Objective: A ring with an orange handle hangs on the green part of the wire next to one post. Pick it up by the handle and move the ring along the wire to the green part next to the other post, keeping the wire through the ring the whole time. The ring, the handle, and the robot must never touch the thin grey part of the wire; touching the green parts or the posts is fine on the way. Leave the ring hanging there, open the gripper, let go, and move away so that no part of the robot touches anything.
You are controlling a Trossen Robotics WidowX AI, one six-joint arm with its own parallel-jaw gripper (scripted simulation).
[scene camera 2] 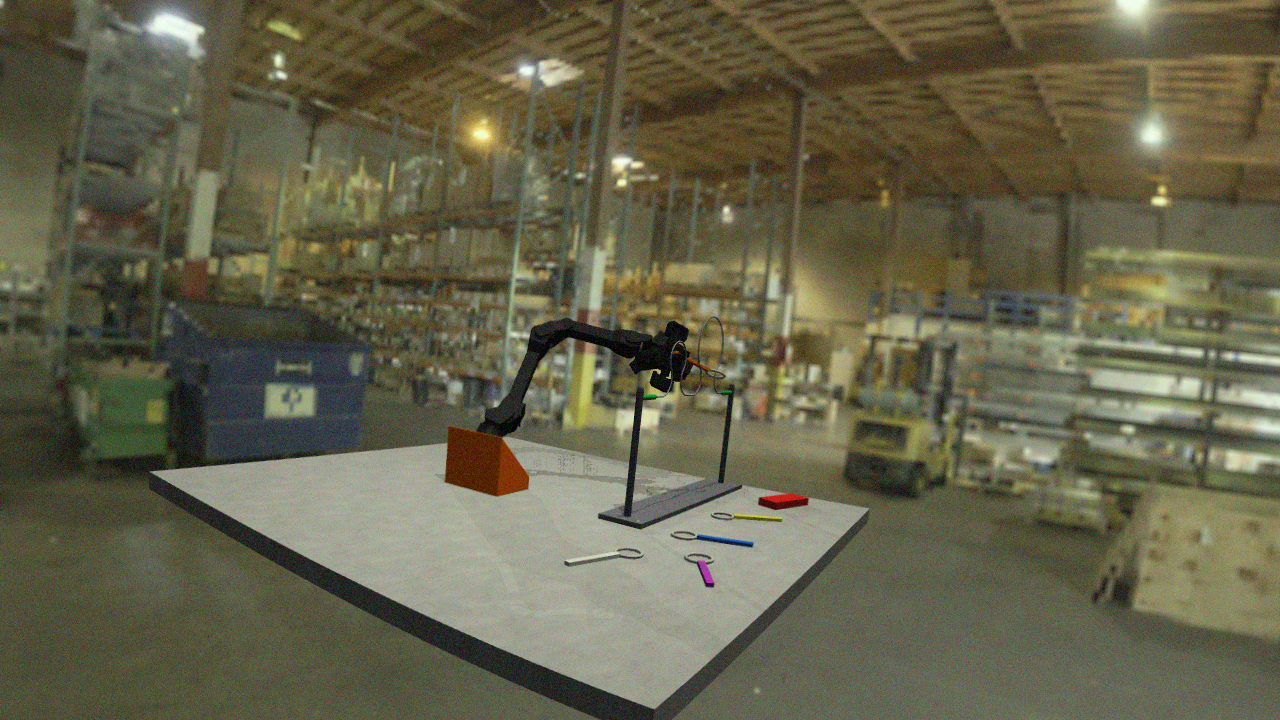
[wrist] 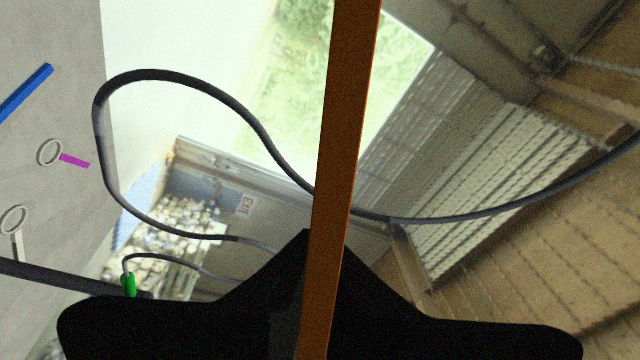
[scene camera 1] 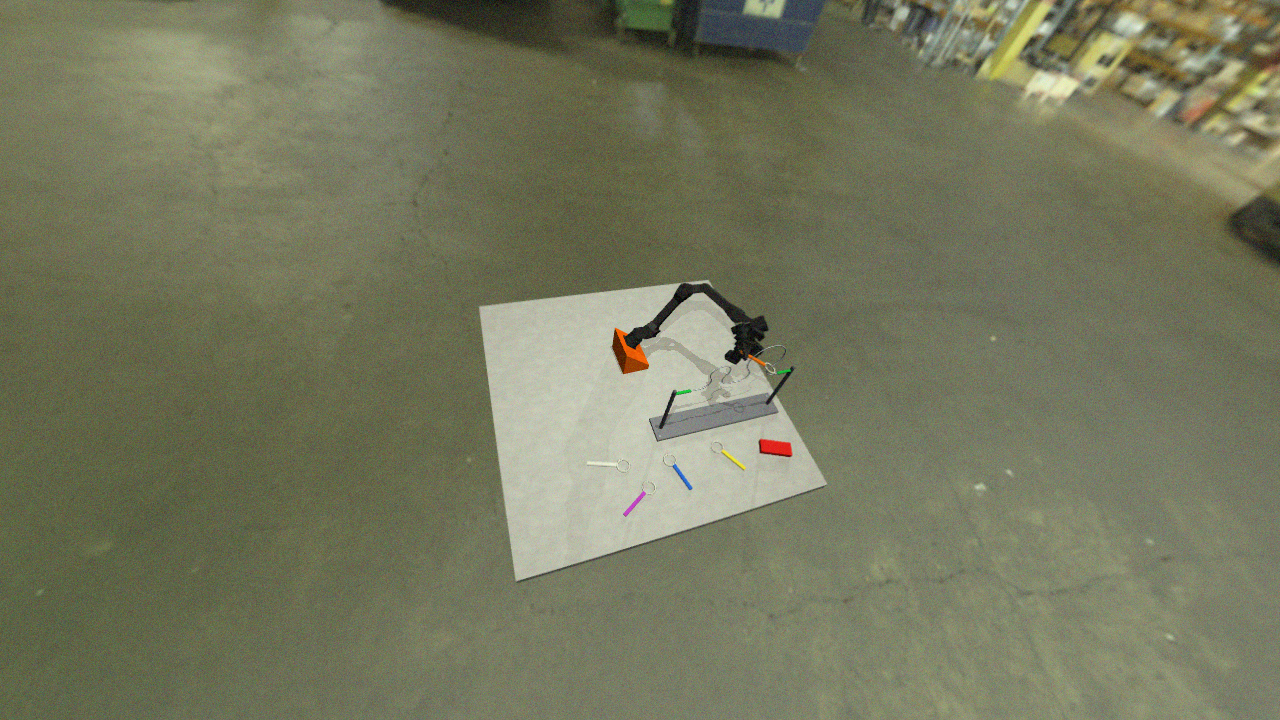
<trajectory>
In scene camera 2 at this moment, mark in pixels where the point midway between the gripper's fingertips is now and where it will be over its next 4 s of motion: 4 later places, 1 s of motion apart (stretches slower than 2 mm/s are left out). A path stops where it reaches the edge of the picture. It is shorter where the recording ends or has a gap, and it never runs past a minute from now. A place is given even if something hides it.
My gripper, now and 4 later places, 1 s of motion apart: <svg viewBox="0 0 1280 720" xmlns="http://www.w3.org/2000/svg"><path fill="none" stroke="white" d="M688 353L697 335L696 340L695 349L696 356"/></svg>
</trajectory>
